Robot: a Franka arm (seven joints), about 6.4 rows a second.
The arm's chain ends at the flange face. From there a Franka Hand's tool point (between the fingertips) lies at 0.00 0.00 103.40 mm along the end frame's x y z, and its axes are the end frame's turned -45 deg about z.
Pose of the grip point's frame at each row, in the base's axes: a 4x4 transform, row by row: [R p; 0 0 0 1], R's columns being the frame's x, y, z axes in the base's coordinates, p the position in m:
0.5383 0.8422 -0.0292 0.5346; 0.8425 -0.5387 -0.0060 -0.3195; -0.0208 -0.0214 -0.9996 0.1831; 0 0 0 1
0.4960 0.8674 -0.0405 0.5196; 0.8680 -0.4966 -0.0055 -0.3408; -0.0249 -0.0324 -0.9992 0.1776; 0 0 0 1
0.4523 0.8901 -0.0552 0.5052; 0.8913 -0.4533 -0.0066 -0.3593; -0.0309 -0.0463 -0.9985 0.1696; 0 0 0 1
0.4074 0.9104 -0.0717 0.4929; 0.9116 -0.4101 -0.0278 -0.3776; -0.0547 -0.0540 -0.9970 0.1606; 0 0 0 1
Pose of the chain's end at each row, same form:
0.9762 0.2149 -0.0292 0.5376; 0.2148 -0.9767 -0.0060 -0.3189; -0.0298 -0.0004 -0.9996 0.2865; 0 0 0 1
0.9641 0.2626 -0.0405 0.5238; 0.2626 -0.9649 -0.0055 -0.3402; -0.0405 -0.0053 -0.9992 0.2809; 0 0 0 1
0.9492 0.3096 -0.0552 0.5109; 0.3097 -0.9508 -0.0066 -0.3586; -0.0546 -0.0109 -0.9985 0.2728; 0 0 0 1
0.9318 0.3557 -0.0717 0.5003; 0.3546 -0.9346 -0.0278 -0.3747; -0.0769 0.0005 -0.9970 0.2637; 0 0 0 1

